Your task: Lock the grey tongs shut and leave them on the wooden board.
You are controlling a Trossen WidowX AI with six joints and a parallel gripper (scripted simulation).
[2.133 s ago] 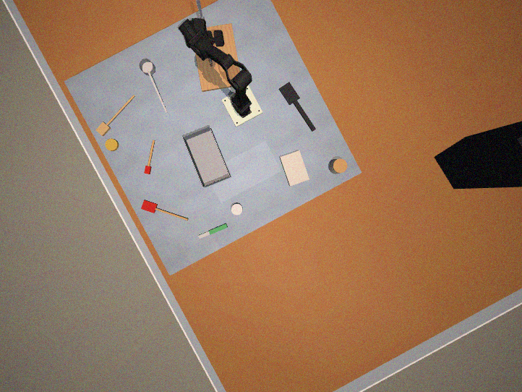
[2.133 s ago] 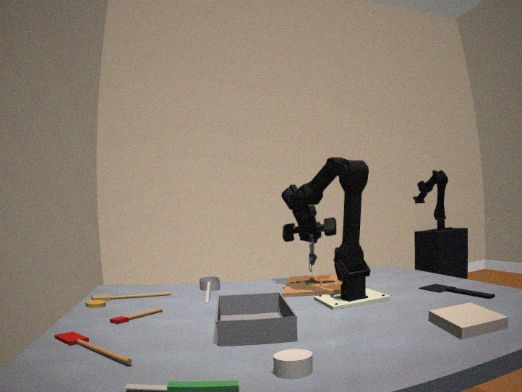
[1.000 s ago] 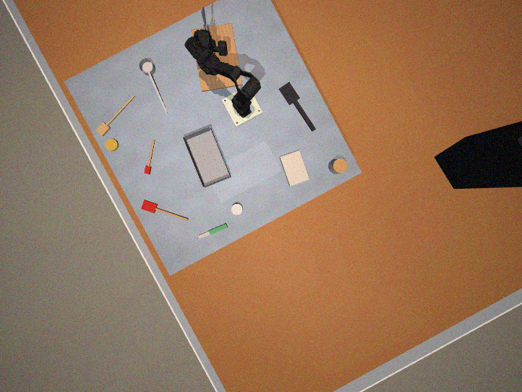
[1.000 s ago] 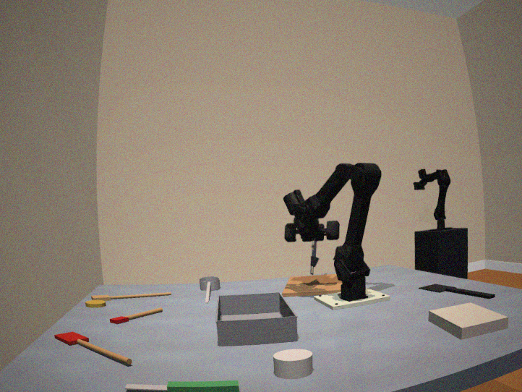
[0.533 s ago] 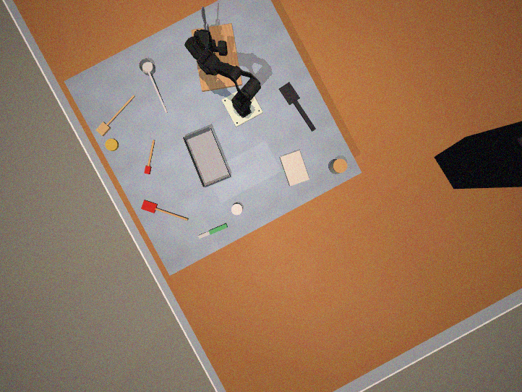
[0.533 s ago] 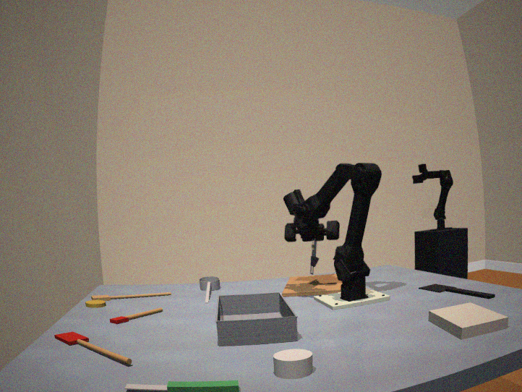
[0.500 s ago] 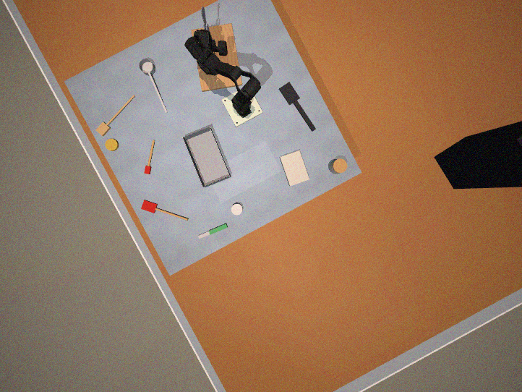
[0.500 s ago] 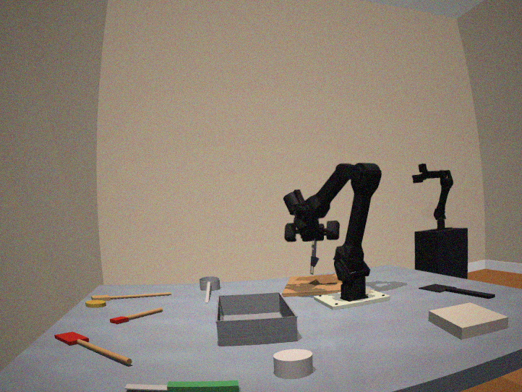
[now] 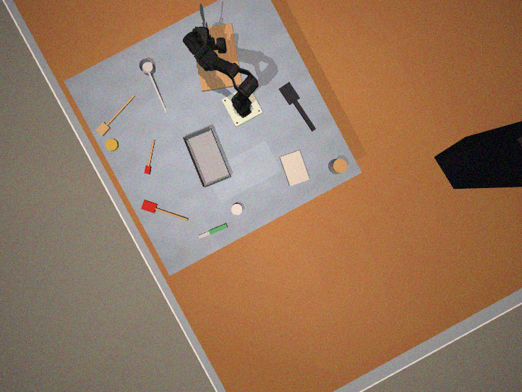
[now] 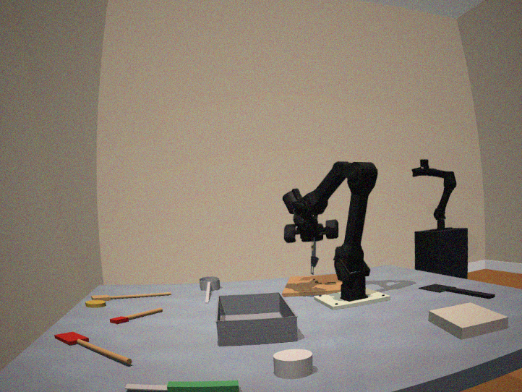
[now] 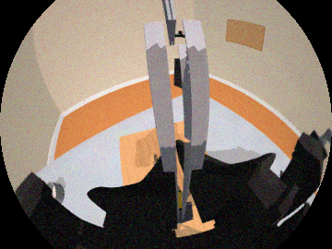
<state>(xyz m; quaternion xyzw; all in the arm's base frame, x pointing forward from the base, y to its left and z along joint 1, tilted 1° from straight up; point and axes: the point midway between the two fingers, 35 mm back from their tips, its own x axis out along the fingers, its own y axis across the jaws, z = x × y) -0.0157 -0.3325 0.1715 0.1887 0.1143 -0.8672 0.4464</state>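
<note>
Now: the wooden board 16 cm below my gripper tip and 1 cm to the left of it. Round my gripper tip: grey roasting tin (48 cm to the left, 36 cm ahead, 14 cm below); then cream block (80 cm to the left, 16 cm below, 4 cm behind); then black spatula (49 cm to the left, 25 cm behind, 17 cm below).
</note>
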